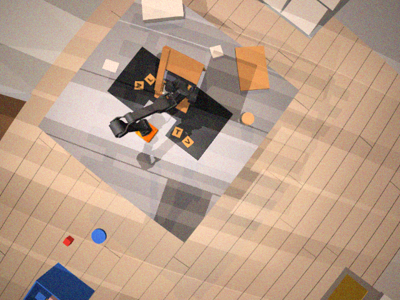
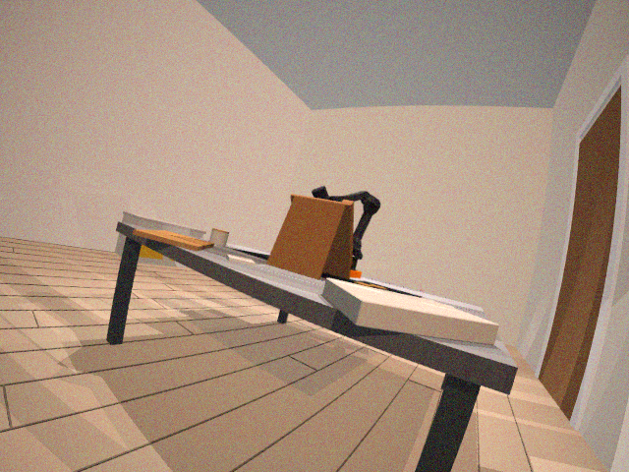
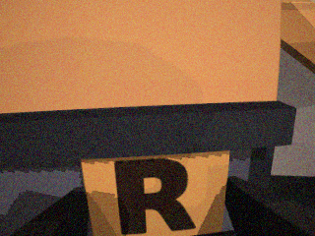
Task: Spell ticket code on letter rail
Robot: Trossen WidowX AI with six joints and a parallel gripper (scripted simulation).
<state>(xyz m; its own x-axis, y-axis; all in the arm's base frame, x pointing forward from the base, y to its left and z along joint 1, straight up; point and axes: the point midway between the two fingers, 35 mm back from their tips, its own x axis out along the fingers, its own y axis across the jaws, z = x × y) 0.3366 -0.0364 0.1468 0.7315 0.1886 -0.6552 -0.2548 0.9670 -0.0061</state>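
My gripper tip is now 8 cm past the white ticket, 8 cm to the right of it and 8 cm above it. The rest, counted from my gripper tip: orange tile (right at my gripper tip); black mat (16 cm behind, 5 cm to the left, 15 cm below); small white block (34 cm ahead, 5 cm to the left, 15 cm below).
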